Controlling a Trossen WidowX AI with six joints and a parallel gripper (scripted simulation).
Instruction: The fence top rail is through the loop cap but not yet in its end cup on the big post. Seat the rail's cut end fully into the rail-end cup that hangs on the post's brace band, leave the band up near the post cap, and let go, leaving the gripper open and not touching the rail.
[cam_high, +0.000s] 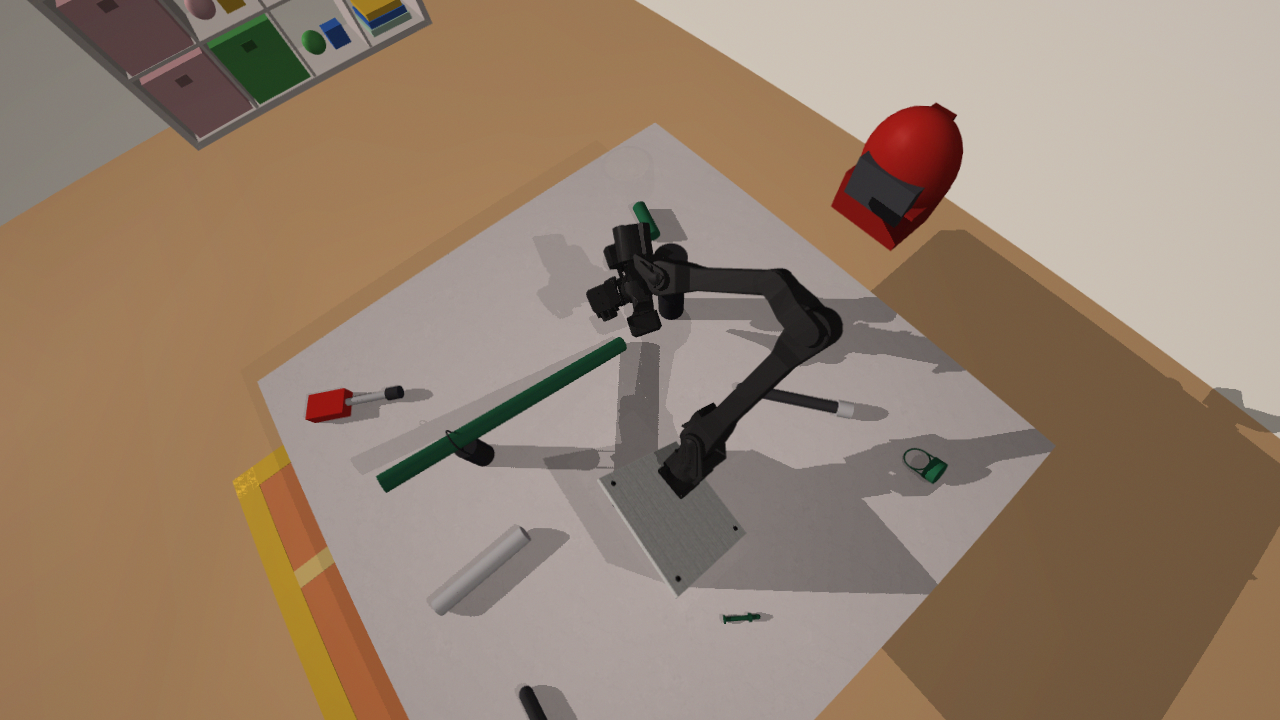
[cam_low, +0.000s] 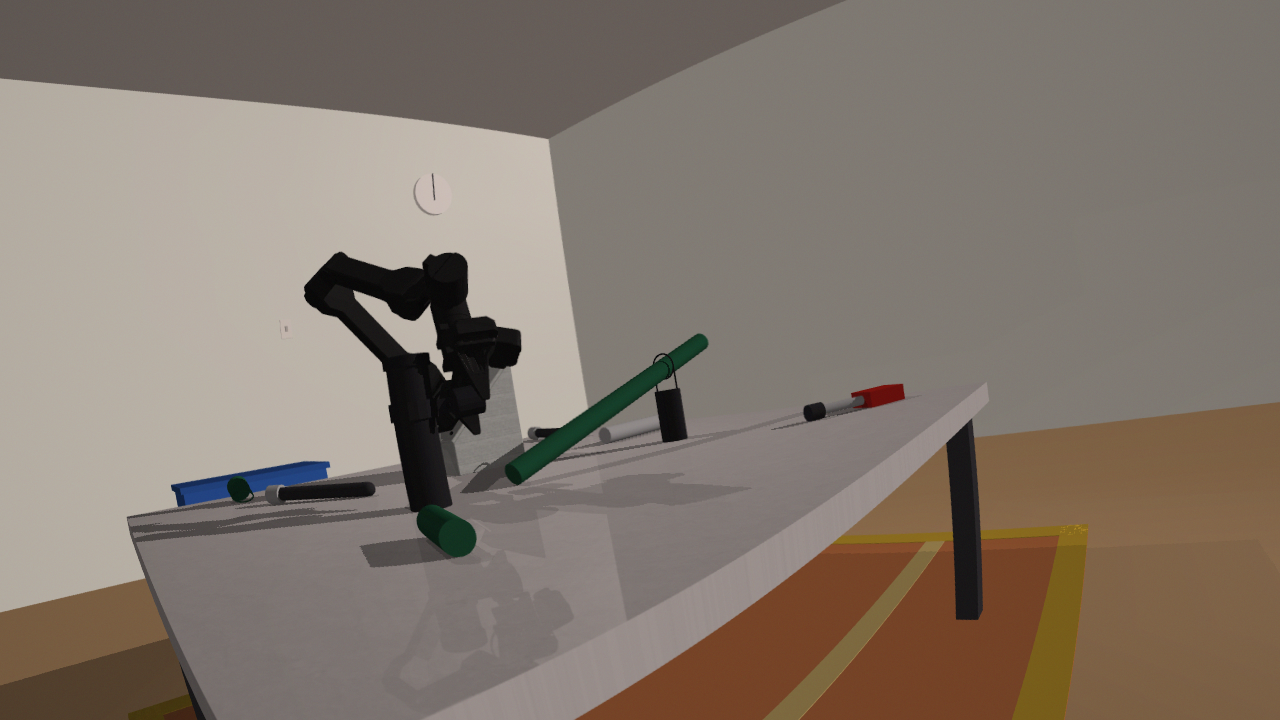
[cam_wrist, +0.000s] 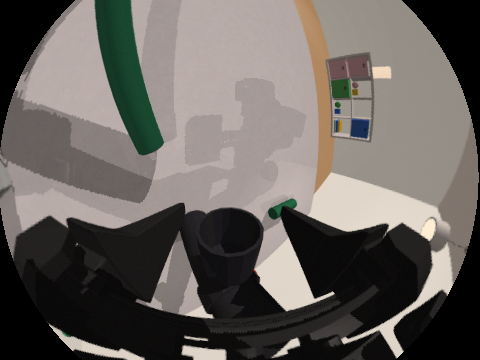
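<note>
The black rail-end cup lies 3 cm behind my gripper tip, 2 cm to the right of it and 2 cm above it. Also, from my gripper tip: short green cylinder: 19 cm ahead, 20 cm to the right, 9 cm below; then short black post: 5 cm behind, 46 cm to the left; then grey tube: 25 cm behind, 58 cm to the left, 9 cm below.
</note>
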